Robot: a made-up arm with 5 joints.
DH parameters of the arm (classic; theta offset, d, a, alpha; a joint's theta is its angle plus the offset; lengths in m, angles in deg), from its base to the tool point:
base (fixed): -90 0.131 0 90
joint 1: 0 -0.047 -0.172 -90
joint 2: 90 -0.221 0.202 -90
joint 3: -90 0.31 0.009 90
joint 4: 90 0.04 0.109 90
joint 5: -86.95 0 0.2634 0
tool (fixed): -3.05 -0.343 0 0
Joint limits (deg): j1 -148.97..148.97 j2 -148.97..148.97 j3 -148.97..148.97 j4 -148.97..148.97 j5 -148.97..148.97
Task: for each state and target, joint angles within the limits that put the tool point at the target. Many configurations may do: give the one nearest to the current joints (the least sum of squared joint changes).
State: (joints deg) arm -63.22 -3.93 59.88 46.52 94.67
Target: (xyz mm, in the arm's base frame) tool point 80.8 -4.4 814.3
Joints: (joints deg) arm -95.94 -34.42 92.07 30.77 108.78
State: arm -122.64 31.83 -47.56 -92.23 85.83
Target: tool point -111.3 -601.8 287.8
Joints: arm -144.56 18.29 -27.63 -118.21 76.73
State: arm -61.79 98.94 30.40 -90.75 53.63
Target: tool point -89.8 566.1 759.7
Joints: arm -39.50 65.32 33.43 -124.70 55.57
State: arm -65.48 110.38 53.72 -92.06 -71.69
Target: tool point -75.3 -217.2 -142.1
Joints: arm -19.81 148.97 83.76 -48.29 -100.53
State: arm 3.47 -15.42 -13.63 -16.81 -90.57
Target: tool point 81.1 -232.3 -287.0
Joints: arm 54.78 -14.33 15.36 23.28 -109.78
